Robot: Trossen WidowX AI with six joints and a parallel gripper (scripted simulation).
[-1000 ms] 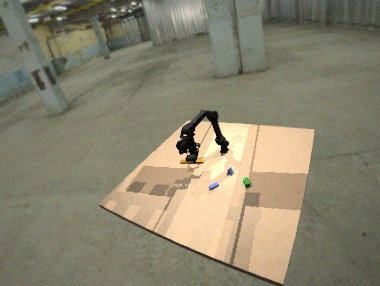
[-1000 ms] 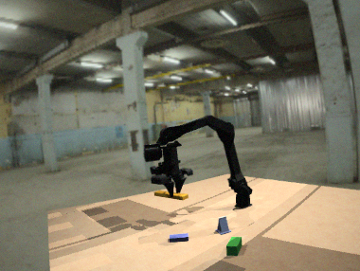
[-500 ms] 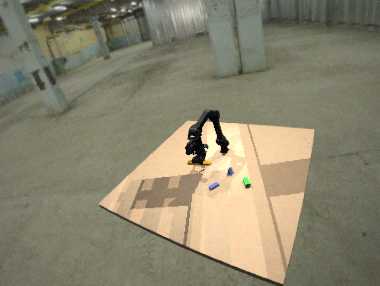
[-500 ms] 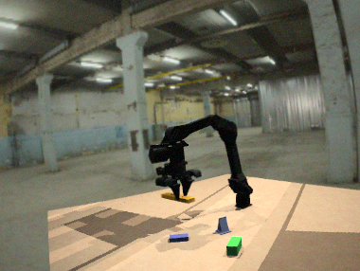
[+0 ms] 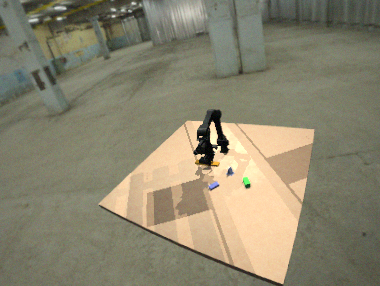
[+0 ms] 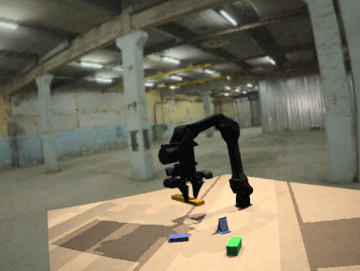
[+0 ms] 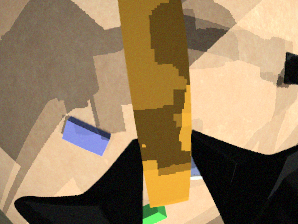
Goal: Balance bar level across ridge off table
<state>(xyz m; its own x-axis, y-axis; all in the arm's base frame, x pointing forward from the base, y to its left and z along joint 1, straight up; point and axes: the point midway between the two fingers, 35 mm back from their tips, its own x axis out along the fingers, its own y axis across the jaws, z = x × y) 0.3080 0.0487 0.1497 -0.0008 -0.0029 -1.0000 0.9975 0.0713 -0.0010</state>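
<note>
Now: gripper tip 1 cm short of the green block, 25 cm to the right of it and 10 cm above it. The rest, counted from my gripper tip: blue block (9 cm ahead, 5 cm to the left, 11 cm below); orange bar (3 cm to the right).
</note>
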